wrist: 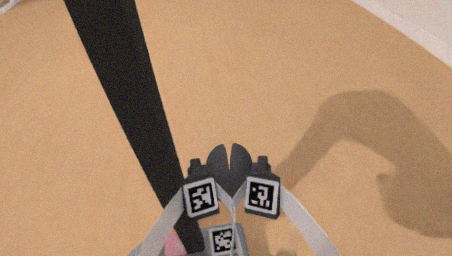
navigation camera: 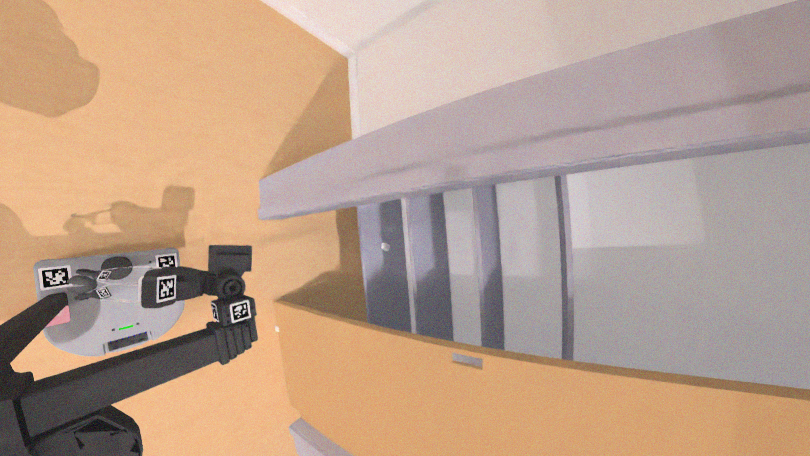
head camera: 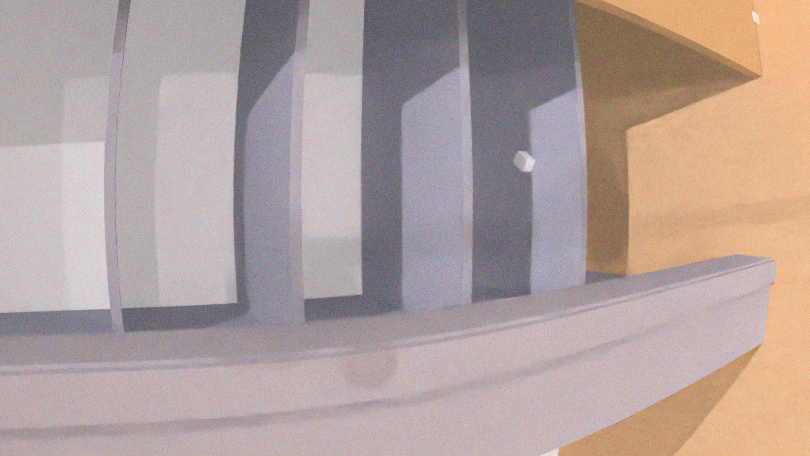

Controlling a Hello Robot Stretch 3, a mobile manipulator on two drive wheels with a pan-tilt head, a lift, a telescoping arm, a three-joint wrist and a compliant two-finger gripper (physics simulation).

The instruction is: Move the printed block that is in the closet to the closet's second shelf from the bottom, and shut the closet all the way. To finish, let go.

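Places are measured from the robot's base along level axes (x right, y ahead, z up), in metres.
Where they show: gripper, fingertip midpoint: (wrist: pixel 229 163) (navigation camera: pixel 70 284); robot's base, origin of the base link: (navigation camera: pixel 117 266).
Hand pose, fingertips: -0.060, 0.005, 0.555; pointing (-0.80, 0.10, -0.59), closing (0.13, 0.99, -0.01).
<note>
Each offset is from my fingertips to the top centre of the thing, as dx, dy, dz. "pt": to the spot under its first point. Level surfaces: height alone.
The printed block {+1.118, -0.065, -0.119} (head camera: pixel 524 162) (navigation camera: pixel 385 246) is small and white and sits on the lowest shelf {dz -0.149} (head camera: pixel 558 186) (navigation camera: pixel 371 266) of the closet. The second shelf from the bottom (head camera: pixel 433 186) (navigation camera: pixel 426 260) is bare where it shows. The closet stands open, with an orange door panel (head camera: pixel 702 33) (navigation camera: pixel 396 373) beside the opening. My gripper (navigation camera: pixel 83 283) (wrist: pixel 229 163) is shut with nothing between its fingertips. It hangs over my base, away from the closet and pointing away from it. The block does not show in the wrist view.
The closet's grey-lilac side (head camera: pixel 396 390) (navigation camera: pixel 510 124) borders the opening opposite the door panel. A small grey handle {pt +0.643, -0.332, +0.488} (navigation camera: pixel 467 360) is on the door panel. My base (navigation camera: pixel 130 317) stands below my arm (navigation camera: pixel 124 362). A tiny white thing (head camera: pixel 755 17) (navigation camera: pixel 276 328) lies by the door panel's lower corner.
</note>
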